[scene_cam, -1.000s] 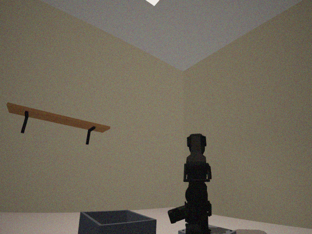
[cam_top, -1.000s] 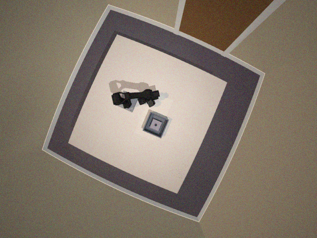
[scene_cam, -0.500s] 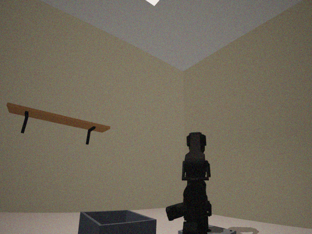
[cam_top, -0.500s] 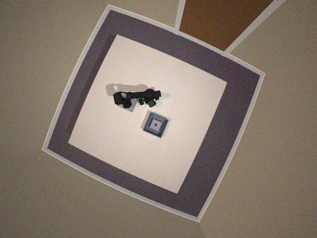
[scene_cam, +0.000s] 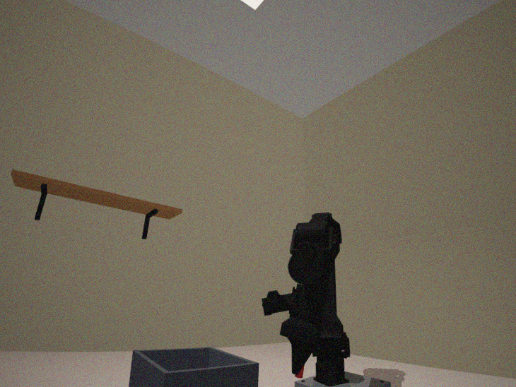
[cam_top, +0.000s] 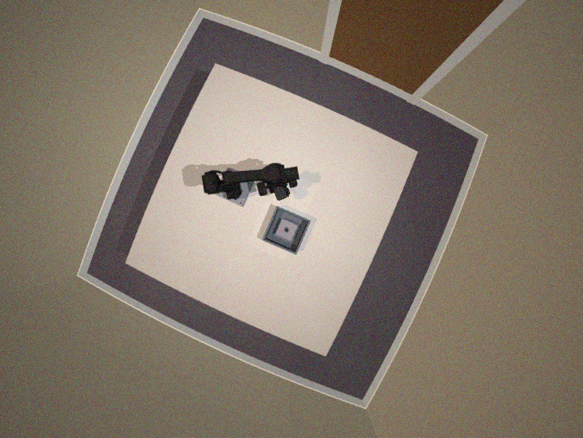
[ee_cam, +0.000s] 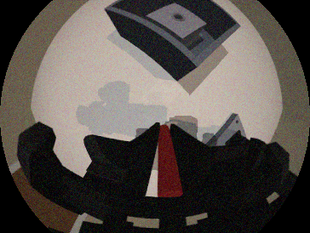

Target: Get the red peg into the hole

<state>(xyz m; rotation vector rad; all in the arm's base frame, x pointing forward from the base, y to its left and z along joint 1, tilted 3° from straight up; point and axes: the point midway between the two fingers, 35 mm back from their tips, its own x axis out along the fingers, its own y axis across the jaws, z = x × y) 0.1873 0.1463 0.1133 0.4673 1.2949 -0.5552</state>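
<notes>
My gripper tip is now 150 mm short of the plate, 140 mm to the left of it and 50 mm above it. From my gripper tip the other things lie so: dark grey box: 150 mm ahead, 140 mm to the right, 70 mm below; red peg: 30 mm above, 10 mm to the left, 10 mm behind.
</notes>
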